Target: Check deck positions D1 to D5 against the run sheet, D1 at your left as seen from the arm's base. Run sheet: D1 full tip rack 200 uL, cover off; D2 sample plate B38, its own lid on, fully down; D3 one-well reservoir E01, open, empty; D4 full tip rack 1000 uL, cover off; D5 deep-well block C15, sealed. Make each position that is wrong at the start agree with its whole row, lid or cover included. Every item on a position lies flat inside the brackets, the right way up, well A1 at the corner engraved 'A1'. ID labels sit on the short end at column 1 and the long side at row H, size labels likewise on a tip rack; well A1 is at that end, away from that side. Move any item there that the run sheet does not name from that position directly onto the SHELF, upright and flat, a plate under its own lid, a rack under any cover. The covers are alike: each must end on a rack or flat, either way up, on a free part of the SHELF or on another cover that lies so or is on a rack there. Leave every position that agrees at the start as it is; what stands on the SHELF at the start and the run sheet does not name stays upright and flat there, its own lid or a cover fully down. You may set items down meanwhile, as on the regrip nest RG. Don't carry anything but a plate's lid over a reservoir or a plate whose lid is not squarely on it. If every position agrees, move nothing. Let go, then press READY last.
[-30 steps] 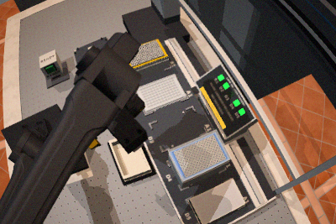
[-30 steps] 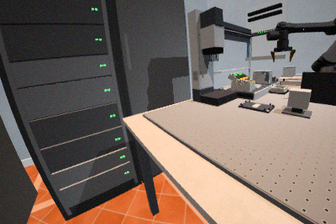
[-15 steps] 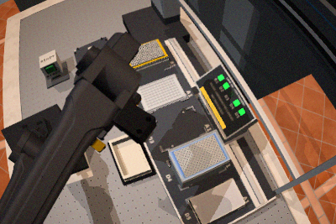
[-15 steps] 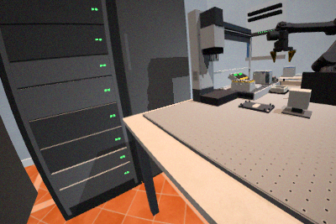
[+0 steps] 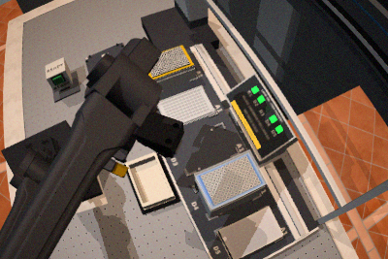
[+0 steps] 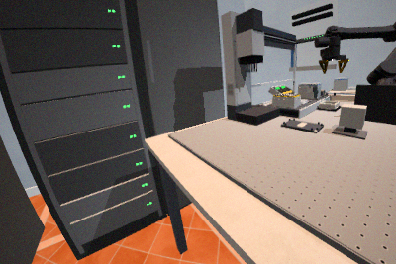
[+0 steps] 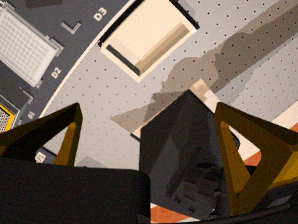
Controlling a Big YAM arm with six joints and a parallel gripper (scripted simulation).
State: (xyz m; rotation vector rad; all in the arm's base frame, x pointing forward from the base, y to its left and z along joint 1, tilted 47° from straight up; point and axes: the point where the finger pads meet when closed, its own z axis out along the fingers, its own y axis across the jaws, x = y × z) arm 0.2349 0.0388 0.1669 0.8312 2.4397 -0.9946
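Right now my hand is 210 mm above the one-well reservoir. The rest, counted from my hand: sealed block (180 mm ahead, 220 mm to the right, 160 mm below); blue-framed tip rack (180 mm ahead, 90 mm to the right, 110 mm below); black regrip nest (220 mm below).
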